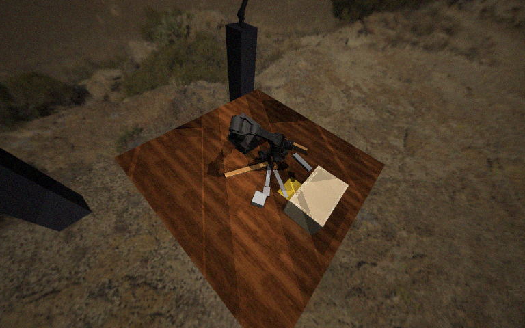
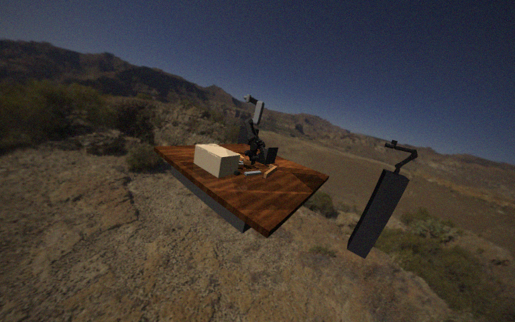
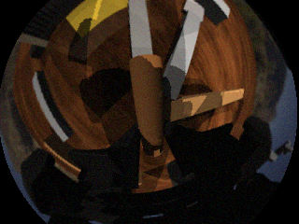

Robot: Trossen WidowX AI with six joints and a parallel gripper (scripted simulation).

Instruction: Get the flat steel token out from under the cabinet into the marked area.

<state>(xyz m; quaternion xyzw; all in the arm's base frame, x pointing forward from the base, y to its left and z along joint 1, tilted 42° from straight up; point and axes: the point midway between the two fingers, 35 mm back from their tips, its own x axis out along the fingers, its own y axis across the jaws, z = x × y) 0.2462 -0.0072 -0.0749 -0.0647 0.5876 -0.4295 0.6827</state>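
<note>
My gripper tip is 9 cm short of the grey scraper and 15 cm to the left of it. The rest, counted from my gripper tip: wooden stick 6 cm behind, 16 cm to the right; then grey block 13 cm ahead, 27 cm to the right, 1 cm above; then grey bar 16 cm ahead, 15 cm to the left.
</note>
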